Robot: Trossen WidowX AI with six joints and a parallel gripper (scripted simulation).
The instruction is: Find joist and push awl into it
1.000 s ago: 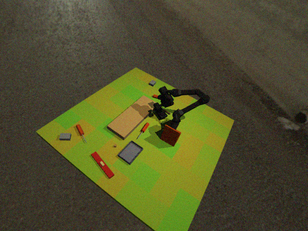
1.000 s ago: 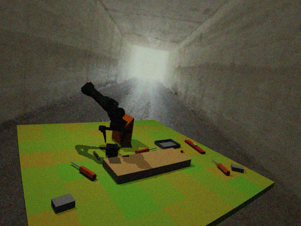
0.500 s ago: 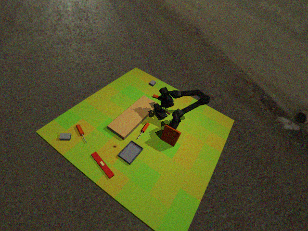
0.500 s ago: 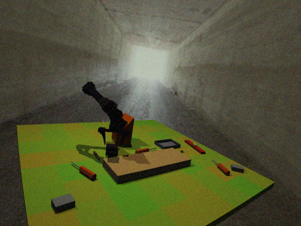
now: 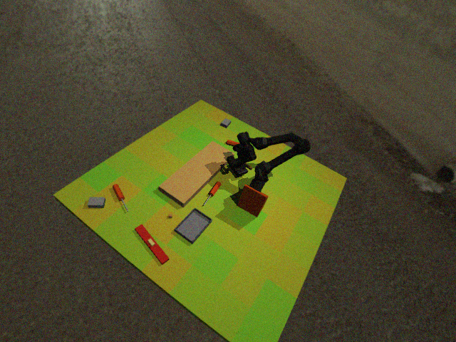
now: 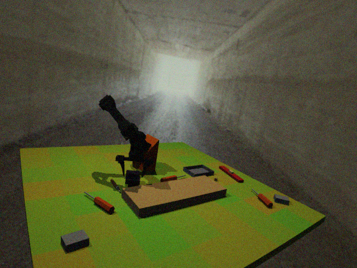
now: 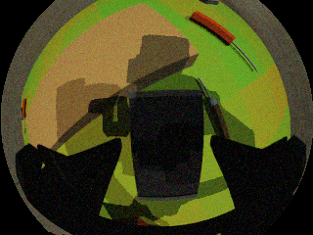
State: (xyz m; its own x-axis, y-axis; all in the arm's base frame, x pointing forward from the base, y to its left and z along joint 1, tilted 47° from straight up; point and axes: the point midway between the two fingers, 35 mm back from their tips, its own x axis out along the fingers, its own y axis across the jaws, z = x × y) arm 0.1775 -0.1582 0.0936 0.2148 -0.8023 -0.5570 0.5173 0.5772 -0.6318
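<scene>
Right now the stud finder is 2 cm behind my gripper tip, 1 cm to the left of it and 4 cm below it. The rest, counted from my gripper tip: grey tray 49 cm to the left, 4 cm below; tan cube 13 cm ahead, 51 cm to the left, 5 cm below; awl 1 cm behind, 8 cm to the right, 5 cm below.
</scene>
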